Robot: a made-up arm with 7 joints. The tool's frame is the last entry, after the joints. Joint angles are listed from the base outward. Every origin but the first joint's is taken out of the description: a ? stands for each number. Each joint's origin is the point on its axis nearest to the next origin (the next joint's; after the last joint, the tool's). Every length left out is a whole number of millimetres.
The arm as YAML. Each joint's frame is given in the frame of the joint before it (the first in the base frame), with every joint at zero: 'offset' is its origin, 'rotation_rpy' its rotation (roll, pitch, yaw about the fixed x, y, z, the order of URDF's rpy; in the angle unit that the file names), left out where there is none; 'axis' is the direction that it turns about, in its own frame. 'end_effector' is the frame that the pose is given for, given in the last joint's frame.
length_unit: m
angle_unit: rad
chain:
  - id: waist
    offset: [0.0, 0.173, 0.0]
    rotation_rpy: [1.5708, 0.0, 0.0]
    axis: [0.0, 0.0, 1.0]
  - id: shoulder
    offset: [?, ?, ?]
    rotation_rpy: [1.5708, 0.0, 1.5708]
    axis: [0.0, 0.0, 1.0]
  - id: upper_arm
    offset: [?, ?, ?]
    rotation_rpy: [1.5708, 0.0, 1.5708]
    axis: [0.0, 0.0, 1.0]
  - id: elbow
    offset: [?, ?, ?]
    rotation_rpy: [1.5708, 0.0, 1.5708]
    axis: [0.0, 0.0, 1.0]
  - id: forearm
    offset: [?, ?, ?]
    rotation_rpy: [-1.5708, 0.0, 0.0]
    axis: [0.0, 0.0, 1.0]
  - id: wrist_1
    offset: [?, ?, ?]
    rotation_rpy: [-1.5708, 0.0, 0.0]
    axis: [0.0, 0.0, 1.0]
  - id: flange
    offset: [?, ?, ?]
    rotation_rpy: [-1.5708, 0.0, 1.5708]
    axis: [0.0, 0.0, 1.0]
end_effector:
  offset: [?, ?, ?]
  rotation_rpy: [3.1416, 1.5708, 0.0]
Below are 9 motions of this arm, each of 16 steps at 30 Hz.
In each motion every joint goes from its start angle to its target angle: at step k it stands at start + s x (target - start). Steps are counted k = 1, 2, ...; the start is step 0. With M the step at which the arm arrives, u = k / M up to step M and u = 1 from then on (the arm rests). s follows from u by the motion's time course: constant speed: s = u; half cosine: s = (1 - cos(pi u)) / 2; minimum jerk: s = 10 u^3 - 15 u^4 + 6 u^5.
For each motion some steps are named. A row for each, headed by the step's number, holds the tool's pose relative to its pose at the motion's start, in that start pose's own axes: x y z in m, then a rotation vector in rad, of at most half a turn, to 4 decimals.
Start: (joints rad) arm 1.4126 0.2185 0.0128 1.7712 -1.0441 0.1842 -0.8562
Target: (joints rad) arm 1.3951 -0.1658 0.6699 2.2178 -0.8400 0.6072 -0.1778
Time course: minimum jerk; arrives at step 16
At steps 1, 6, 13, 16:
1: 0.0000 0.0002 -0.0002 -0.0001 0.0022 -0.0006
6: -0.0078 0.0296 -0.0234 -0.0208 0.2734 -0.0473
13: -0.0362 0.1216 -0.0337 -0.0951 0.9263 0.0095
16: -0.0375 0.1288 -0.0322 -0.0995 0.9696 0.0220

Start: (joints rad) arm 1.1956 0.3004 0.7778 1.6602 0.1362 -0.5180 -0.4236
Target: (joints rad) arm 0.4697 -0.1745 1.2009 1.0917 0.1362 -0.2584 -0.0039
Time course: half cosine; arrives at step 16
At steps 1, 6, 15, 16:
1: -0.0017 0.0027 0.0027 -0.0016 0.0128 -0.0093
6: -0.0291 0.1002 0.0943 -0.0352 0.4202 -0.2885
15: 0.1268 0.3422 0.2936 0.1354 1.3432 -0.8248
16: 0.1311 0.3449 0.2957 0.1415 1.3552 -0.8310

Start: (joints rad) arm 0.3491 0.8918 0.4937 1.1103 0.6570 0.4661 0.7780
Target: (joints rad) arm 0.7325 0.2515 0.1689 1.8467 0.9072 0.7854 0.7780
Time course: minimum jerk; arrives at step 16
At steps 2, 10, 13, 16:
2: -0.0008 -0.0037 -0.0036 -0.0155 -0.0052 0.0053
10: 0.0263 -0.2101 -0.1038 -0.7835 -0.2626 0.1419
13: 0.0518 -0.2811 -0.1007 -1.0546 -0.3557 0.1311
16: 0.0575 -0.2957 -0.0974 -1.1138 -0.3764 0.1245

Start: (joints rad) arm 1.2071 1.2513 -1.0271 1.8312 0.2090 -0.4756 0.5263
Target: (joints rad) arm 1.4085 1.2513 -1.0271 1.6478 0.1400 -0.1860 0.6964
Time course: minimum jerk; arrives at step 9
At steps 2, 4, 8, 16:
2: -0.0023 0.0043 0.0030 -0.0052 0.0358 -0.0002
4: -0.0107 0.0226 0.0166 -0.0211 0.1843 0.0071
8: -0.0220 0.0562 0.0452 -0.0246 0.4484 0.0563
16: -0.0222 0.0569 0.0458 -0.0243 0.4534 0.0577

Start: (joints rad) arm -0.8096 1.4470 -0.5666 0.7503 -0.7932 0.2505 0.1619
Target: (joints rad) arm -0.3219 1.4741 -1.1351 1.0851 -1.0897 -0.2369 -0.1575
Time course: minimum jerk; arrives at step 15
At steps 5, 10, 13, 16:
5: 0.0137 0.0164 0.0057 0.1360 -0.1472 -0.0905
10: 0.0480 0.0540 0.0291 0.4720 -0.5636 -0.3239
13: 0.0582 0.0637 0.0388 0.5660 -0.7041 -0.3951
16: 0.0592 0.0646 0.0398 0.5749 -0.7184 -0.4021

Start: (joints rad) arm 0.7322 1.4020 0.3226 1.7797 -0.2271 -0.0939 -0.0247
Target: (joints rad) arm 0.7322 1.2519 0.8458 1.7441 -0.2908 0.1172 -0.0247
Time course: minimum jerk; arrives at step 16
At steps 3, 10, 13, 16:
3: -0.0020 0.0048 0.0008 0.0245 0.0202 -0.0043
10: -0.0309 0.0673 0.0316 0.3591 0.3237 -0.0401
13: -0.0400 0.0854 0.0496 0.4687 0.4338 -0.0428
16: -0.0419 0.0891 0.0540 0.4922 0.4579 -0.0428

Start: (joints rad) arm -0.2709 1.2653 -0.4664 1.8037 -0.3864 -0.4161 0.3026
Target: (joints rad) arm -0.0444 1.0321 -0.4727 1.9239 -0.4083 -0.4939 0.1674
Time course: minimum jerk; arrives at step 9
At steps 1, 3, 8, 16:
1: 0.0004 0.0007 -0.0006 0.0056 -0.0026 -0.0013
3: 0.0069 0.0123 -0.0100 0.1011 -0.0482 -0.0252
8: 0.0367 0.0653 -0.0392 0.4700 -0.2397 -0.1381
16: 0.0372 0.0662 -0.0395 0.4754 -0.2428 -0.1400

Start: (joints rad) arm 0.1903 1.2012 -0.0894 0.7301 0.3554 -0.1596 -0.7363
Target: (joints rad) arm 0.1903 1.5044 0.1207 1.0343 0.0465 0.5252 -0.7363
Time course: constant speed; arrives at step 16
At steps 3, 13, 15, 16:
3: 0.0247 0.0192 -0.0196 0.0409 -0.0071 -0.0915
13: 0.1165 0.0891 -0.0656 0.2646 -0.0160 -0.3806
15: 0.1362 0.1037 -0.0707 0.3252 -0.0133 -0.4318
16: 0.1461 0.1110 -0.0728 0.3573 -0.0113 -0.4562

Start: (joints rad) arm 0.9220 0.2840 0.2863 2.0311 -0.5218 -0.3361 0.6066
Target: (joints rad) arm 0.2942 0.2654 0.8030 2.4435 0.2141 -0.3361 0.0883
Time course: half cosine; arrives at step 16
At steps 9, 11, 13, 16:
9: 0.0313 0.0144 0.0992 0.4334 0.0206 0.2084
11: 0.0472 0.0232 0.1224 0.5446 0.0275 0.2514
13: 0.0610 0.0309 0.1374 0.6216 0.0318 0.2817
16: 0.0700 0.0359 0.1452 0.6649 0.0340 0.2999

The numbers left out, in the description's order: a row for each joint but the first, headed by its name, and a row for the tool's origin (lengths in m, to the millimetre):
shoulder: 0.0 0.0 0.0
upper_arm: -0.284 0.0 0.0
elbow: 0.0 0.0 0.0
forearm: 0.0 -0.268 0.0
wrist_1: 0.0 0.0 0.0
flange: 0.0 0.0 0.0
tool: 0.0 0.0 0.0

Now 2 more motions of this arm.
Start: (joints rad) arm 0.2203 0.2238 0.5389 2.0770 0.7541 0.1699 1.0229
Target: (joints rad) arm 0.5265 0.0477 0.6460 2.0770 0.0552 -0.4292 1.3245
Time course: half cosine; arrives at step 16
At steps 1, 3, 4, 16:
1: 0.0002 0.0002 -0.0003 -0.0011 -0.0006 -0.0101
3: 0.0016 0.0019 -0.0031 -0.0096 -0.0038 -0.0880
4: 0.0027 0.0033 -0.0053 -0.0170 -0.0047 -0.1525
16: 0.0194 0.0190 -0.0362 -0.1380 0.1594 -0.9775

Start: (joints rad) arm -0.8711 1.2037 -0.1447 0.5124 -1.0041 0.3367 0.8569
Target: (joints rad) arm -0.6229 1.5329 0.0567 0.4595 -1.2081 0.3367 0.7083
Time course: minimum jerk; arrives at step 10
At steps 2, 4, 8, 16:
2: -0.0105 0.0078 0.0032 0.0226 0.0125 0.0226
4: -0.0599 0.0379 0.0184 0.1189 0.0714 0.1246
8: -0.1892 0.0762 0.0604 0.3157 0.2318 0.3723
16: -0.2016 0.0772 0.0644 0.3313 0.2480 0.3952

